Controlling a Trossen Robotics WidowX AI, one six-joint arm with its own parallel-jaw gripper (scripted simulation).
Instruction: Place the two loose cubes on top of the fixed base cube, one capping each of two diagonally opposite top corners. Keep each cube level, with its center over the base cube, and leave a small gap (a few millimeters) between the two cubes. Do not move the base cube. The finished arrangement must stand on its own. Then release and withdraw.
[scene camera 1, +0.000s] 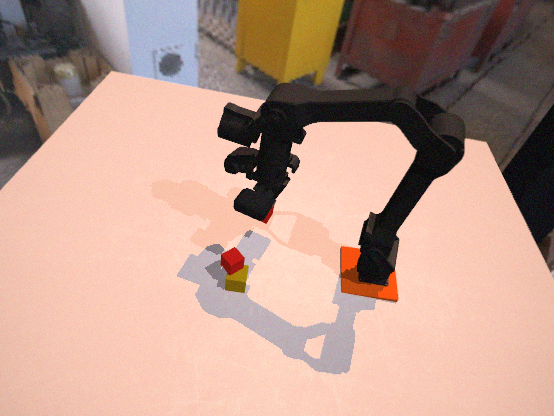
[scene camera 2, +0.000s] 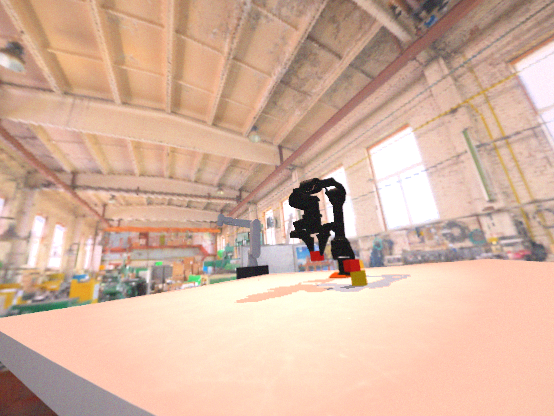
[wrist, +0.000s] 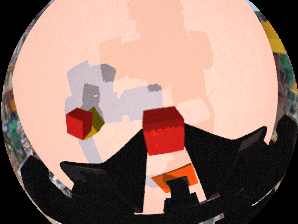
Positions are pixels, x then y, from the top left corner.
Labels:
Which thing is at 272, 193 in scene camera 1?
My gripper.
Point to my gripper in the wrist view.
162, 129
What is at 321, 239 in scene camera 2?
My gripper.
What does my gripper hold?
A red cube.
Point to a red cube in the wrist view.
163, 128

